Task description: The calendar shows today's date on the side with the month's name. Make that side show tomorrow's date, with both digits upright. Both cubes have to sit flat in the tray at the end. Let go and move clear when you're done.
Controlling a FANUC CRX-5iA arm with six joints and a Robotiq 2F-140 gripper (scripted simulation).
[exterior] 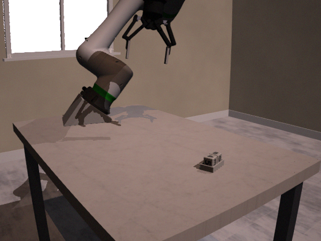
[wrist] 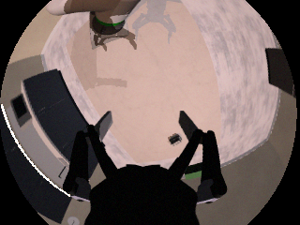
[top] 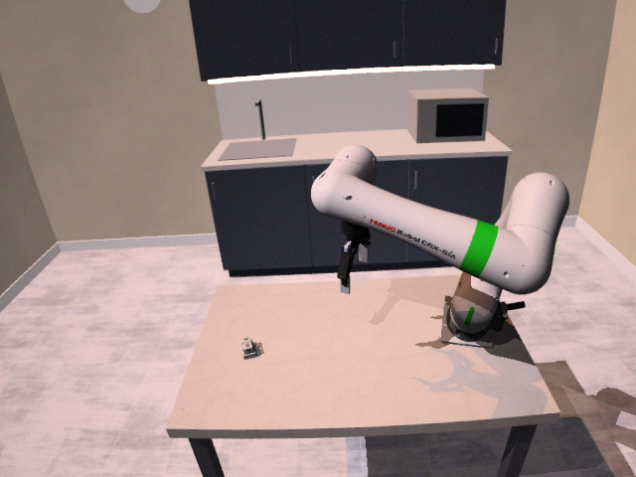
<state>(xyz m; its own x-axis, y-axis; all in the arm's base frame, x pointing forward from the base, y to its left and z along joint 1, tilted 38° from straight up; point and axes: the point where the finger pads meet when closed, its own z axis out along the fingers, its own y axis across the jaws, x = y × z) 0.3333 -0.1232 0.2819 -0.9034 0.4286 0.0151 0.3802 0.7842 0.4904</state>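
The wooden calendar tray is 360 mm ahead of my hand, 290 mm below it and 10 mm to the left of it.
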